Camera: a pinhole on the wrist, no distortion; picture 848 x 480 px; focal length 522.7 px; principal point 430.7 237.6 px. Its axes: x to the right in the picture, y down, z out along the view. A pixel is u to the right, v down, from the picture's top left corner.
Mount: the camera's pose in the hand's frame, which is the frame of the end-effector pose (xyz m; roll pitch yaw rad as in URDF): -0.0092 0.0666 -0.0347 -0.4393 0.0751 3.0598
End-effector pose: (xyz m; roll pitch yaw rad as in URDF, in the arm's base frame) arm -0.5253 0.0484 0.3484 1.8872 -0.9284 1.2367
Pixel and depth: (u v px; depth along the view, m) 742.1 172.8 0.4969
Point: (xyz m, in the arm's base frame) -0.1880 -0.1321 -0.0460
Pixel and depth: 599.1 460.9 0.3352
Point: -0.3699 0.1040 0.0750
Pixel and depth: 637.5 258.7 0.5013
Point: -0.1964 -0.0088 -0.0148
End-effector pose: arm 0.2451 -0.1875 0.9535 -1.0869 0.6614 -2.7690
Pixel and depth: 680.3 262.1 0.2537
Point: 0.3426 -0.3004 1.1437
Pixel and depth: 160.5 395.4 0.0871
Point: 0.2302 -0.2290 0.9492
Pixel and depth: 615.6 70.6 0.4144
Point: 0.4245 -0.4952 1.1950
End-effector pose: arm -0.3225 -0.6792 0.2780 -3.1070 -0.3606 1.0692
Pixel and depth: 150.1 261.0 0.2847
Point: -0.3073 -0.4762 0.1069
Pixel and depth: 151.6 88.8 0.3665
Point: -0.2119 -0.4348 0.0000
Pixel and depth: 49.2 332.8 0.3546
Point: -0.3321 -0.3416 0.0976
